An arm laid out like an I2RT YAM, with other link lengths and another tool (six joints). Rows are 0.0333 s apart.
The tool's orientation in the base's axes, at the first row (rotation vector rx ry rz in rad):
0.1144, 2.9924, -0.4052
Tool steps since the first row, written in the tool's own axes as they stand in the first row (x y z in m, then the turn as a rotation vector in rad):
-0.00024, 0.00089, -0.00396, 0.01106, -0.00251, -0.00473
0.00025, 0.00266, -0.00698, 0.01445, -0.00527, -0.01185
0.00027, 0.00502, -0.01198, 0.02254, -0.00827, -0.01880
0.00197, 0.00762, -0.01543, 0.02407, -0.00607, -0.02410
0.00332, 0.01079, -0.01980, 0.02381, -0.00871, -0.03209
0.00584, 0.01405, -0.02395, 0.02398, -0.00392, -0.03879
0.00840, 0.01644, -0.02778, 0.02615, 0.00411, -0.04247
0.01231, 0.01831, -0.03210, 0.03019, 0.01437, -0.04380
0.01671, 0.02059, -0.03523, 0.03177, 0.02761, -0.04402
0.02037, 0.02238, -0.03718, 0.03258, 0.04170, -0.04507
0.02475, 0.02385, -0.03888, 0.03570, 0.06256, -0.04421
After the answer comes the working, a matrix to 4 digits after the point.
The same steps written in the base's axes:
-0.00011, 0.00191, 0.00359, -0.01169, -0.00049, 0.00376
-0.00076, 0.00445, 0.00596, -0.01606, -0.00103, 0.01086
-0.00111, 0.00807, 0.01012, -0.02510, -0.00157, 0.01725
-0.00293, 0.01159, 0.01253, -0.02699, 0.00206, 0.02155
-0.00445, 0.01590, 0.01572, -0.02783, 0.00166, 0.02992
-0.00710, 0.02029, 0.01852, -0.02829, 0.00808, 0.03506
-0.00983, 0.02377, 0.02123, -0.03011, 0.01692, 0.03622
-0.01400, 0.02696, 0.02438, -0.03332, 0.02737, 0.03430
-0.01848, 0.03026, 0.02621, -0.03371, 0.04025, 0.03087
-0.02216, 0.03272, 0.02715, -0.03334, 0.05413, 0.02810
-0.02654, 0.03484, 0.02783, -0.03445, 0.07413, 0.02145

The tool's axes in the first row as the columns of a matrix, in the base's axes (rounded; the answer above uses it unrounded):
-0.9900, 0.0907, 0.1082
0.0587, 0.9613, -0.2691
-0.1284, -0.2601, -0.9570

